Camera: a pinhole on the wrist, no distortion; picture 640 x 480 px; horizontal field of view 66.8 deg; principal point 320.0 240.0 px. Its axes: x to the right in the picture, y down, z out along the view. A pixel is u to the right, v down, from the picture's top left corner.
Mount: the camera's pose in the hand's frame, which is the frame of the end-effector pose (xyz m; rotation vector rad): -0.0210 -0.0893 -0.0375 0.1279 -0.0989 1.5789
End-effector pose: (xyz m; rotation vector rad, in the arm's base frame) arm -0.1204 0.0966 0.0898 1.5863 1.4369 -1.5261
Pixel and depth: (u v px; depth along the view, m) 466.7 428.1 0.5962
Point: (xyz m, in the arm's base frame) -0.2995 -0.5024 0.1734
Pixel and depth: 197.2 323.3 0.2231
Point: -0.3384 -0.0225 0.1507
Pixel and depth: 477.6 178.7 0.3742
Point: -0.2819 -0.1967 -0.0174
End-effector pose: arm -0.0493 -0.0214 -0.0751 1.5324 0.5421 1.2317
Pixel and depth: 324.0 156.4 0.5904
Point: 0.5151 -0.1252 -0.1456
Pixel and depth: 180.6 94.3 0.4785
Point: 0.4430 0.0100 -0.2508
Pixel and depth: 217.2 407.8 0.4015
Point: 0.2665 -0.2185 -0.3220
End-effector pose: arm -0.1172 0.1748 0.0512 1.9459 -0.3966 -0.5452
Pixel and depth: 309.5 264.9 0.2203
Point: -0.2334 0.1043 -0.1236
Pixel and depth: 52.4 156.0 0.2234
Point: -0.1783 0.1385 -0.2346
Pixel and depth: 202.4 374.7 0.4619
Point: -0.4436 0.0477 -0.3136
